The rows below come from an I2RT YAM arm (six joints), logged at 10 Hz.
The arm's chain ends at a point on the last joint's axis. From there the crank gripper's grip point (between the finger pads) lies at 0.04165 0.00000 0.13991 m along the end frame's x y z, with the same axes.
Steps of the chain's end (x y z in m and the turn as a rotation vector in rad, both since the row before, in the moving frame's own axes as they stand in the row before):
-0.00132 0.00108 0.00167 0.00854 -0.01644 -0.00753
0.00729 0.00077 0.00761 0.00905 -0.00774 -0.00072
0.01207 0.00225 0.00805 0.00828 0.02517 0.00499
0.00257 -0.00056 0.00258 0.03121 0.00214 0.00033
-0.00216 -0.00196 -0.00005 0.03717 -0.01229 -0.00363
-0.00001 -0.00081 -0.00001 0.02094 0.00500 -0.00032
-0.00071 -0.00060 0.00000 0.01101 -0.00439 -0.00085
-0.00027 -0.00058 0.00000 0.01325 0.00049 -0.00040
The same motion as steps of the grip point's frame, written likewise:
-0.00363 -0.00042 0.00233 0.00854 -0.01644 -0.00753
0.00621 -0.00053 0.00792 0.00905 -0.00774 -0.00072
0.01558 0.00131 0.00695 0.00828 0.02517 0.00499
0.00287 -0.00491 0.00242 0.03121 0.00214 0.00033
-0.00389 -0.00732 0.00035 0.03717 -0.01229 -0.00363
0.00069 -0.00375 -0.00025 0.02094 0.00500 -0.00032
-0.00133 -0.00218 0.00017 0.01101 -0.00439 -0.00085
-0.00020 -0.00245 -0.00003 0.01325 0.00049 -0.00040

